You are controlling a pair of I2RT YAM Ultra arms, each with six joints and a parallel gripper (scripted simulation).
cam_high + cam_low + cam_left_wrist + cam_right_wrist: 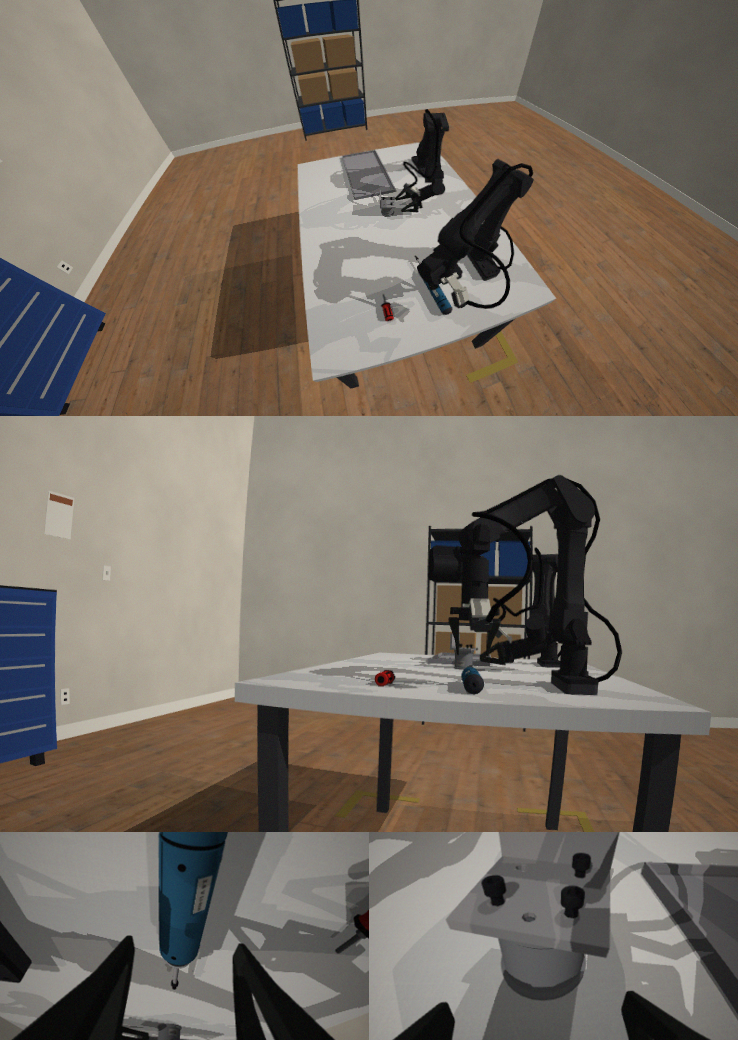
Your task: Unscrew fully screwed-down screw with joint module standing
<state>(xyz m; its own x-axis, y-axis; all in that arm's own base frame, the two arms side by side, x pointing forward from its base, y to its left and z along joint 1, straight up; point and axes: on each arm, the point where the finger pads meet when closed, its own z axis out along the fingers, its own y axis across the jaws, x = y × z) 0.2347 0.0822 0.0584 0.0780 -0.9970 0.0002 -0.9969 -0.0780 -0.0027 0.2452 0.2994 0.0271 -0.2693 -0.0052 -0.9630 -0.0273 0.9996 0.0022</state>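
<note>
My right hand is 6 cm short of the joint module and 1 cm above it. The rest, counted from my right hand: bit: 1 cm ahead, 32 cm to the left, 2 cm below; flat grey tray: 10 cm ahead, 34 cm to the right, 3 cm below; grey bracket: 6 cm ahead, 4 cm above.
</note>
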